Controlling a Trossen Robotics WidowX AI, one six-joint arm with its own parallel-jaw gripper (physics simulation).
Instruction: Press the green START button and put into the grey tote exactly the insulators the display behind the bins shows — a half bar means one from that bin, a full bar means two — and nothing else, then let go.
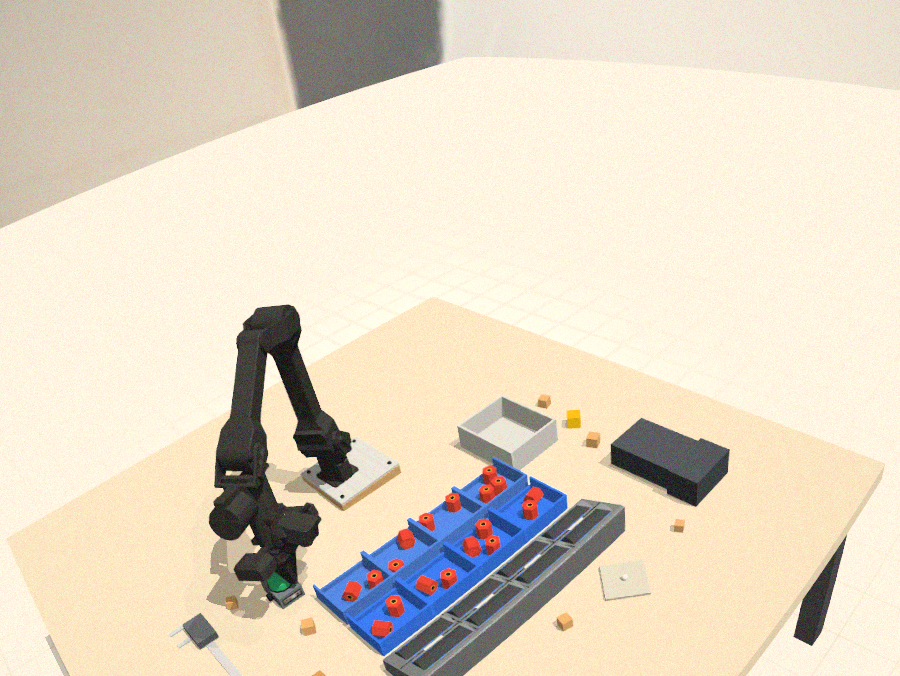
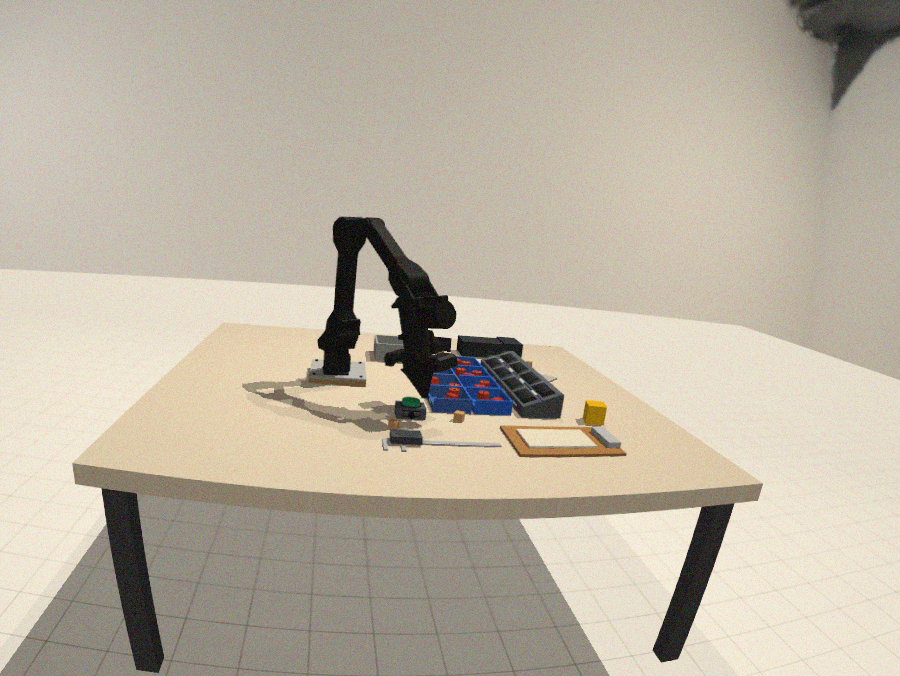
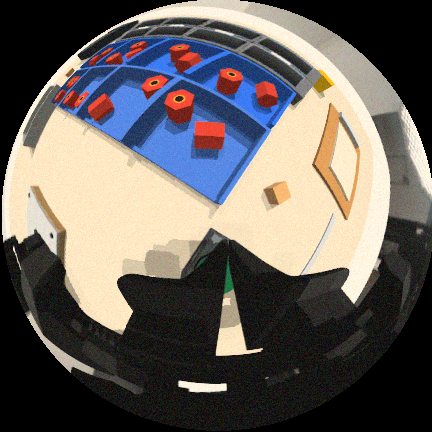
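Pixels of known places: gripper, between the fingertips: (image 1: pixel 294 582) (image 2: pixel 425 397) (image 3: pixel 226 244); arm's base, origin of its link: (image 1: pixel 337 473) (image 2: pixel 335 371).
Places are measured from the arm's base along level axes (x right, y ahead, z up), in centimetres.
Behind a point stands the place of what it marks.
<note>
My gripper (image 1: pixel 292 578) {x 25.2, y 18.2, z 1.7 cm} (image 2: pixel 427 394) {x 25.2, y 18.2, z 1.7 cm} (image 3: pixel 226 244) {x 25.2, y 18.2, z 1.7 cm} is shut and empty, pointing down at the green START button (image 1: pixel 277 582) {x 27.1, y 15.7, z 1.7 cm} (image 2: pixel 411 401) {x 28.0, y 14.6, z 1.6 cm} (image 3: pixel 228 283) {x 27.3, y 14.8, z 1.8 cm}. The fingertips are right at the button; whether they touch it is hidden. Blue bins (image 1: pixel 365 636) (image 2: pixel 449 407) {x 23.7, y 24.4, z -0.9 cm} (image 3: pixel 170 160) {x 17.3, y 22.3, z -1.6 cm} stand in two rows, holding several red hexagonal insulators (image 1: pixel 394 605) {x 17.8, y 35.1, z 0.9 cm} (image 3: pixel 209 135) {x 19.7, y 25.4, z 0.8 cm}, some upright and some on their sides. The grey tote (image 1: pixel 509 452) {x -20.4, y 27.9, z 3.2 cm} (image 2: pixel 387 347) {x -21.4, y 16.7, z 2.2 cm} (image 3: pixel 40 120) looks empty inside. The display (image 1: pixel 567 569) {x -3.4, y 53.5, z 1.4 cm} (image 2: pixel 549 407) {x 27.0, y 47.6, z 0.5 cm} behind the bins shows dark panels with pale strips; I cannot read the bars.
A black box (image 1: pixel 665 454) {x -34.5, y 53.4, z 3.0 cm} (image 2: pixel 487 345) {x -31.5, y 50.8, z 2.2 cm} stands beyond the tote. A caliper (image 1: pixel 200 630) {x 42.4, y 11.8, z -0.3 cm} (image 2: pixel 405 437) {x 44.1, y 10.6, z -0.4 cm} and small wooden cubes (image 1: pixel 308 626) {x 29.2, y 26.1, z -0.3 cm} (image 2: pixel 459 416) {x 30.0, y 25.0, z -0.9 cm} (image 3: pixel 277 193) {x 28.4, y 24.8, z -0.3 cm} lie near the button. A framed board (image 2: pixel 512 441) {x 43.0, y 32.7, z -1.6 cm} (image 3: pixel 324 150) {x 35.0, y 37.8, z -1.6 cm} and yellow block (image 2: pixel 594 412) {x 32.0, y 57.3, z 0.8 cm} (image 3: pixel 324 80) {x 29.8, y 56.2, z 1.6 cm} are near the display.
</note>
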